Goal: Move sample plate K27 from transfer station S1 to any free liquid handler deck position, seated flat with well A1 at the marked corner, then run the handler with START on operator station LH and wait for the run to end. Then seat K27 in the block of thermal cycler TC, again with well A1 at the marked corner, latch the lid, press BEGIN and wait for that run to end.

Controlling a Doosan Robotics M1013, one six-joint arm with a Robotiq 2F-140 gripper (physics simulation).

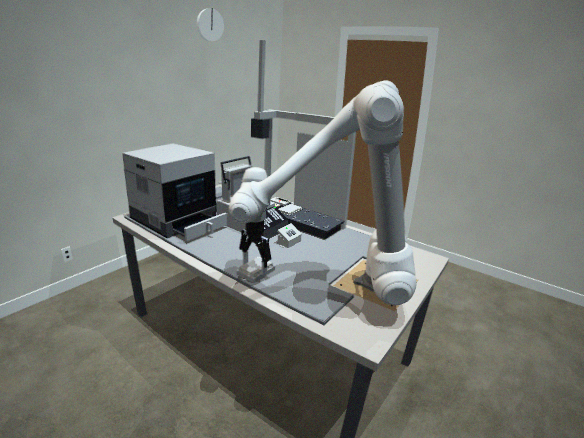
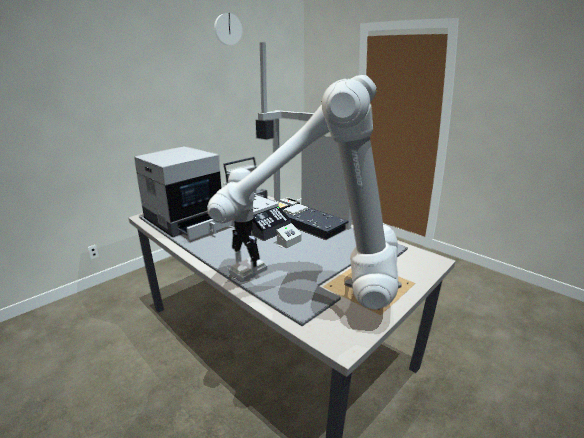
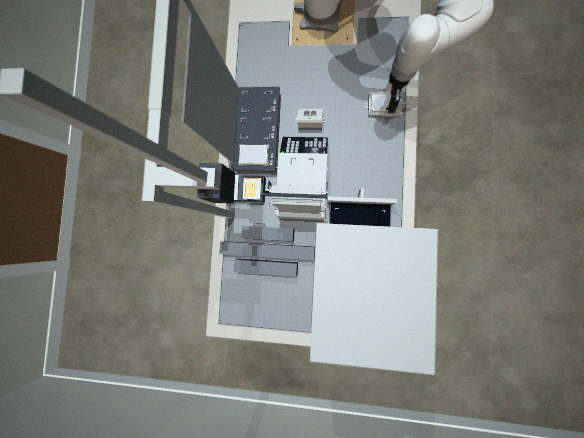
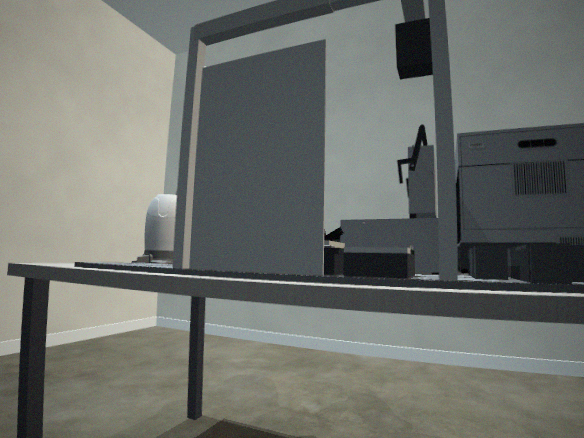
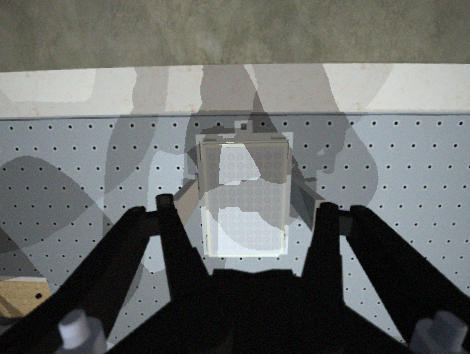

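Pixels of known places: gripper, fingertip midpoint: (image 1: 254, 269) (image 2: 246, 268) (image 3: 387, 103) (image 5: 244, 190); arm's base at its link origin: (image 3: 321, 13).
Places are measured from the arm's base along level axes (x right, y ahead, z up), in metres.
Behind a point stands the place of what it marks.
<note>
The clear-walled sample plate (image 5: 245, 220) {x -0.347, y 0.417, z 0.049 m} (image 3: 378, 102) {x -0.332, y 0.424, z 0.050 m} sits in the transfer station (image 5: 247, 131) {x -0.438, y 0.408, z 0.015 m} near the table's front edge, and looks flat. My gripper (image 5: 244, 190) {x -0.374, y 0.412, z 0.032 m} (image 1: 255, 265) {x -0.374, y 0.412, z 0.032 m} (image 2: 247, 262) {x -0.374, y 0.412, z 0.032 m} is low over it, partly open, with one finger on each long side. The fingertips are very close to the plate's edges; a narrow gap seems to show. The dark handler deck (image 3: 257, 112) {x 0.192, y 0.550, z 0.066 m} (image 1: 312, 223) {x 0.128, y 0.530, z 0.070 m} has corner-marked positions, one holding a white plate (image 3: 253, 155) {x 0.166, y 0.752, z 0.083 m}. A small box (image 3: 310, 120) {x -0.056, y 0.562, z 0.089 m} (image 1: 289, 235) {x -0.067, y 0.511, z 0.064 m} shows a green light. A white-topped unit (image 3: 302, 175) {x -0.073, y 0.818, z 0.147 m} has a raised lid (image 3: 300, 209) {x -0.095, y 0.960, z 0.188 m}. Labels are unreadable.
A large instrument (image 1: 170, 187) {x -0.472, y 0.971, z 0.282 m} (image 3: 375, 300) {x -0.384, y 1.203, z 0.412 m} stands at the far end with its drawer (image 3: 360, 213) {x -0.342, y 0.919, z 0.043 m} pulled out. A gantry post (image 1: 262, 80) {x 0.107, y 0.951, z 0.806 m} and grey panel (image 1: 322, 175) {x 0.280, y 0.611, z 0.296 m} (image 4: 260, 160) {x 0.281, y 0.653, z 0.255 m} rise behind the deck. A yellow-topped item (image 3: 251, 188) {x 0.151, y 0.896, z 0.063 m} sits beside the deck.
</note>
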